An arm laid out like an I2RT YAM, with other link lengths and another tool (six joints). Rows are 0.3 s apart.
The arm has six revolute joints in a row. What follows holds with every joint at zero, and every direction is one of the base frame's. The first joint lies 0.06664 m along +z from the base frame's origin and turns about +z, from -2.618 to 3.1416 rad. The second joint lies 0.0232 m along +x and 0.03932 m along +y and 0.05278 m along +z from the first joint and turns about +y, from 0 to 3.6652 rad. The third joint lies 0.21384 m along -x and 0.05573 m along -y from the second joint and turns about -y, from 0 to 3.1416 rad. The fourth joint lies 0.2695 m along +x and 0.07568 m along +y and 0.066 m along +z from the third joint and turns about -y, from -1.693 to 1.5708 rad. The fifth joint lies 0.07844 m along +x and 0.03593 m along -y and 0.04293 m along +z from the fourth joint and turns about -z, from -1.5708 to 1.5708 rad. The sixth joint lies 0.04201 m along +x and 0.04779 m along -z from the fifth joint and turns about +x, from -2.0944 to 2.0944 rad. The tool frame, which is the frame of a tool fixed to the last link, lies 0.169 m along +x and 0.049 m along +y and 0.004 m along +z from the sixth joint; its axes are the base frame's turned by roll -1.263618, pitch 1.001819 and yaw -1.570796 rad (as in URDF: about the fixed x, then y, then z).
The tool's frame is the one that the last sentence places.
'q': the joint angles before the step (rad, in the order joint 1, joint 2, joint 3, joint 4, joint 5, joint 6). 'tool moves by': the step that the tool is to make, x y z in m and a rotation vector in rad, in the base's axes. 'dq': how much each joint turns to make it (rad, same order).
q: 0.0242 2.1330 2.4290 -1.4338 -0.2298 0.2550
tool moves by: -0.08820 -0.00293 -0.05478 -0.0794 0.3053 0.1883
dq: 0.0031 0.0023 -0.0957 -0.2541 0.0221 -0.2014
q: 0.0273 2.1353 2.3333 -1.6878 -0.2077 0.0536
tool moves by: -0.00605 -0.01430 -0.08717 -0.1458 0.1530 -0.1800
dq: 0.0423 0.0027 -0.2788 0.1510 0.1422 0.2216
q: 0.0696 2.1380 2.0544 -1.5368 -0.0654 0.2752
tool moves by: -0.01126 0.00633 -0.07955 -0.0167 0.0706 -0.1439
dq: 0.0252 0.0008 -0.2856 0.2258 -0.0027 0.1698
